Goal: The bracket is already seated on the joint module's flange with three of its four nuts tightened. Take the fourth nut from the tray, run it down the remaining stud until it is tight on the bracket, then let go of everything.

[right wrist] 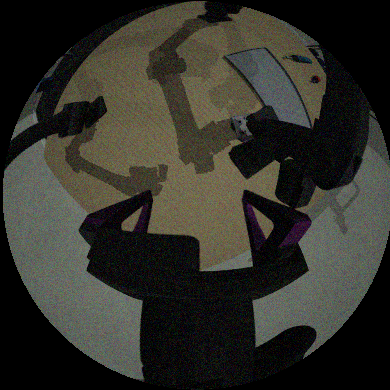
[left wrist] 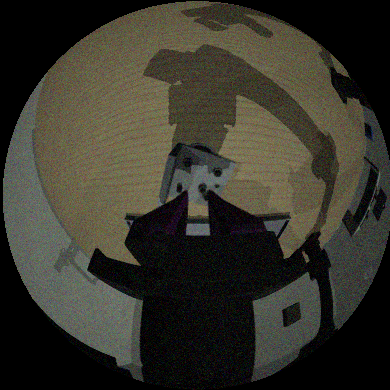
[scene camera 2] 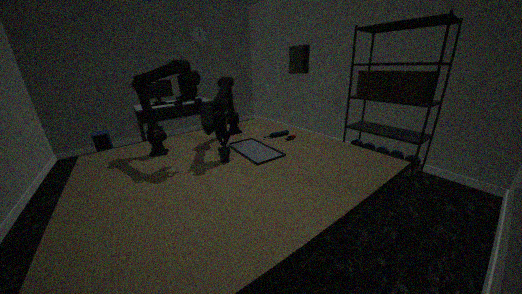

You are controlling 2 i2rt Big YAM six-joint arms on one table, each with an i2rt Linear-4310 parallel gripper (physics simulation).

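Frame: origin at the left arm's base, x back, y left, z down, level; millimetres.
Where they show: left gripper, between the fingertips: (right wrist: 250,126) (left wrist: 197,195) (scene camera 2: 223,146); right gripper, between the fingertips: (right wrist: 196,194) (scene camera 2: 190,113); left arm's base, origin of its link: (left wrist: 308,240) (scene camera 2: 234,132); right arm's base, origin of its link: (right wrist: 93,111) (scene camera 2: 159,153).
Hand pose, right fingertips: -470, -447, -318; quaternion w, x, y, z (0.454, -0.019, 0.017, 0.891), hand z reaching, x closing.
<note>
Each offset is from my right fingertips to the top centre of the thing, as dx, dy, dz. "*": to the spot under its first point.
The grey bracket (left wrist: 198,174) sits on the dark joint module {* -76, +138, +250} (scene camera 2: 223,153) on the wooden top, beside the flat grey tray {-1, +392, +302} (scene camera 2: 257,150). Dark nuts show on the bracket's face, one {-37, +167, +247} (left wrist: 201,188) right at my left fingertips. My left gripper (left wrist: 199,191) points down at the bracket with its fingers nearly together; it also shows in the scene view (scene camera 2: 223,142). I see nothing held between them. My right gripper (right wrist: 198,190) is wide open and empty, raised high and well away from the bracket (right wrist: 240,128). The tray (right wrist: 271,85) looks bare.
A blue-handled screwdriver {* +129, +695, +287} (scene camera 2: 278,133) and a small red object {+17, +728, +284} (scene camera 2: 291,137) lie behind the tray. A desk with a monitor (scene camera 2: 171,107) stands behind the arms, a blue bin (scene camera 2: 101,140) at the left wall, a tall metal shelf (scene camera 2: 397,91) at the right.
</note>
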